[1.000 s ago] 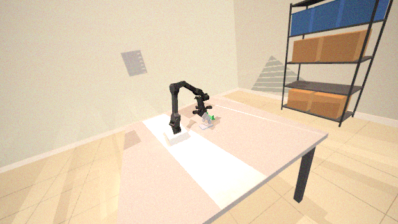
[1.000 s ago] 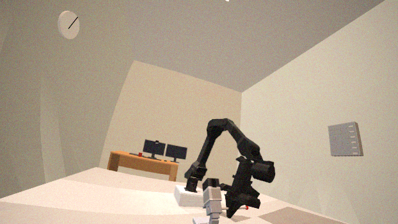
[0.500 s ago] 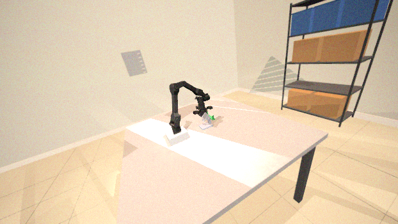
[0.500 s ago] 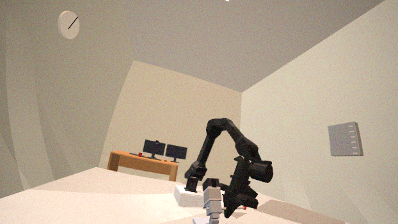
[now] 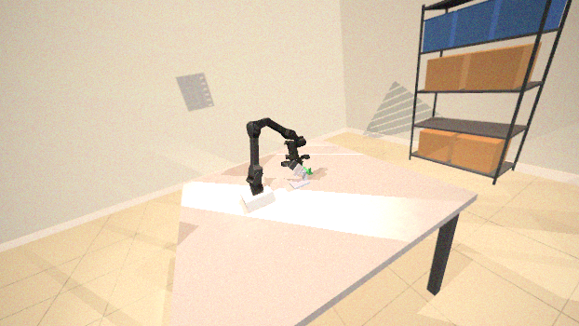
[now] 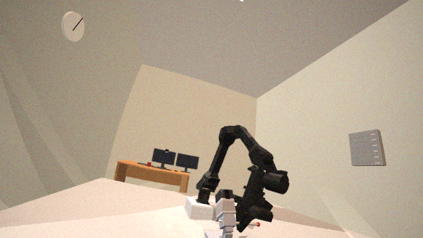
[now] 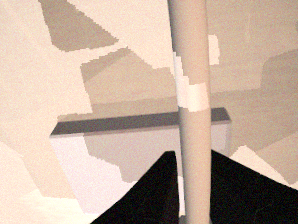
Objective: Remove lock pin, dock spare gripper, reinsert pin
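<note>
Now: the mount 10 mm behind my gripper tip and 50 mm to the right of it. Also, from my gripper tip: green part 90 mm ahead, 90 mm to the left, 30 mm below; spare gripper 20 mm behind, 50 mm to the right, 70 mm above.
</note>
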